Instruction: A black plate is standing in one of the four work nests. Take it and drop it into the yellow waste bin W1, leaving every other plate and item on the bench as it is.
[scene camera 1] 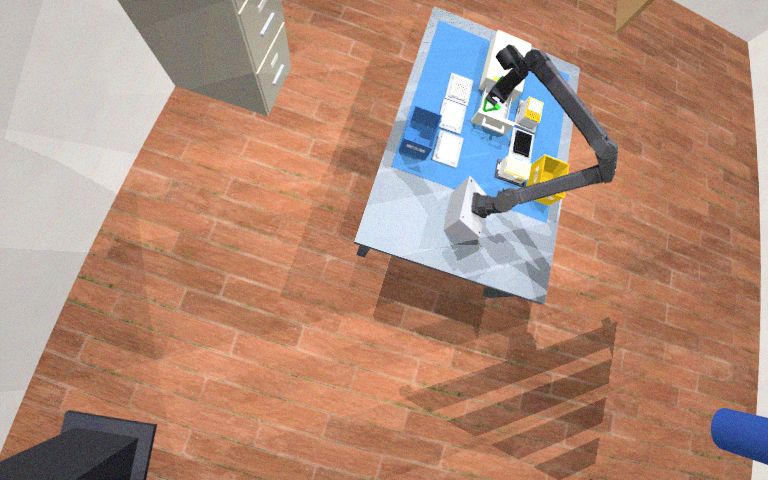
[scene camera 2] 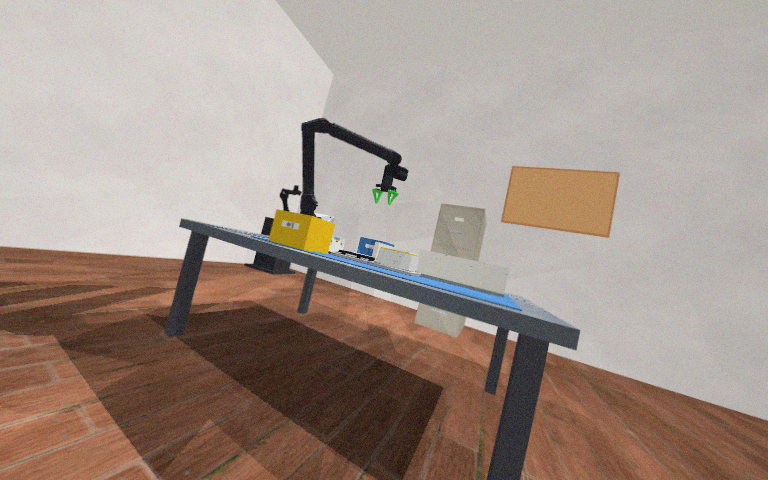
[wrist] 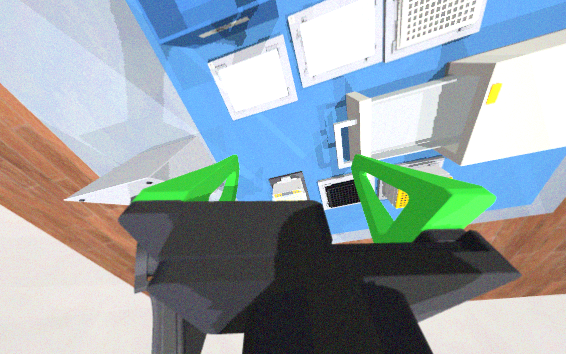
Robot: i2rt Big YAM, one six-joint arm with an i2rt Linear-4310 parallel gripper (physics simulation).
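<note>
The black plate lies in a pale nest on the blue mat, between two boxy yellow-and-white items. The yellow waste bin W1 stands near the mat's corner by the arm's base; it does not show in the wrist view. My gripper is open with nothing between its green fingers. It points down, high above the bench. In scene camera 1 it appears over the open drawer, apart from the black plate.
A white cabinet has its drawer pulled out. Three pale plates stand in a row by a blue bin. Boxy items flank the black plate's nest.
</note>
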